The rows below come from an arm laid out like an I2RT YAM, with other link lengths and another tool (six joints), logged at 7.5 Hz.
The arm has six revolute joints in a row. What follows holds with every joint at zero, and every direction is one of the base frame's. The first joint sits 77.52 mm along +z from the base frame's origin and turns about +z. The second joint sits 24.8 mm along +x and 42.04 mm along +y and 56.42 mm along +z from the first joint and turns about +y. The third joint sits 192.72 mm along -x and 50.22 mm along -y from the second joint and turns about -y. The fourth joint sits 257.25 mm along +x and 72.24 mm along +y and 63 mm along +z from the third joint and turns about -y. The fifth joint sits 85.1 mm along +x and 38.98 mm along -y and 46.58 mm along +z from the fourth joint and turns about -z. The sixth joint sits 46.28 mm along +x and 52.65 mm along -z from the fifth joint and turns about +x. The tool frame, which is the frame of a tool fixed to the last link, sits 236 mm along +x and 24 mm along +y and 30 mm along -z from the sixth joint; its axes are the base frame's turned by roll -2.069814, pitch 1.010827 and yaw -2.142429 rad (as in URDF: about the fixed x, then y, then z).
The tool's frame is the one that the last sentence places.
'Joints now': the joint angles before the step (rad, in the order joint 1, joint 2, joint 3, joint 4, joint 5, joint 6). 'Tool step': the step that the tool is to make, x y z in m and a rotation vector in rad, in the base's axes. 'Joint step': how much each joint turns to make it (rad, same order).
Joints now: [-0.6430, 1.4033, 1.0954, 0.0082, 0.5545, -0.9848]
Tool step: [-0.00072, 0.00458, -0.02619, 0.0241, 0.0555, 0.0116]
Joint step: [0.0069, 0.0224, -0.0260, -0.0015, -0.0001, -0.0171]
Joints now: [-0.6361, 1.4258, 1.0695, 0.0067, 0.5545, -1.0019]
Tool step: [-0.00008, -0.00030, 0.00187, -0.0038, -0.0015, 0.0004]
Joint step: [-0.0004, -0.0030, -0.0011, 0.0029, 0.0000, -0.0027]
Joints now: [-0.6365, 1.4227, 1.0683, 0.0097, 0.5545, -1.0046]
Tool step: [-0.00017, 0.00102, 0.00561, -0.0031, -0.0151, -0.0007]
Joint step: [0.0004, -0.0152, -0.0023, -0.0029, -0.0011, 0.0076]
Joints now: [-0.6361, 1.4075, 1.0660, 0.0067, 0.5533, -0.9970]
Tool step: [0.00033, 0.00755, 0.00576, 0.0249, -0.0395, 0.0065]
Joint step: [0.0000, -0.0412, 0.0001, -0.0478, -0.0206, 0.0454]
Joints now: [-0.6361, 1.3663, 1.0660, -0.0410, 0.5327, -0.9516]
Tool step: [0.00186, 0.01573, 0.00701, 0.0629, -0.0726, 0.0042]
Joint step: [0.0053, -0.0546, 0.0244, -0.1079, -0.0316, 0.1015]
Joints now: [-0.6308, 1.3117, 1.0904, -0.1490, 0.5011, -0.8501]
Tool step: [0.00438, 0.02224, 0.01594, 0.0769, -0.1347, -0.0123]
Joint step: [0.0176, -0.0721, 0.0264, -0.1094, -0.0240, 0.1610]
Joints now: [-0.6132, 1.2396, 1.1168, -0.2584, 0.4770, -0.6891]
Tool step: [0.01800, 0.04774, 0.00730, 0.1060, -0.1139, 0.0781]
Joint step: [0.0412, -0.1072, -0.0057, -0.1241, -0.0923, 0.1385]
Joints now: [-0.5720, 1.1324, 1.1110, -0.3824, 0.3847, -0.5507]
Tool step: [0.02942, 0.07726, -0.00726, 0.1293, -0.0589, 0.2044]
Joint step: [0.0499, -0.1152, -0.0358, -0.1156, -0.1989, 0.0679]
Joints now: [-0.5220, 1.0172, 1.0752, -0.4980, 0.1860, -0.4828]
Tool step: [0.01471, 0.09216, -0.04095, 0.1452, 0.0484, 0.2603]
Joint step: [0.0446, -0.0577, -0.0573, -0.1121, -0.2393, -0.0111]
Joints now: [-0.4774, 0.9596, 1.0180, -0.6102, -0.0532, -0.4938]
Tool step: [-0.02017, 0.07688, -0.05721, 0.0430, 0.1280, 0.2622]
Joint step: [0.0450, -0.0564, -0.1064, -0.1038, -0.1655, -0.1430]
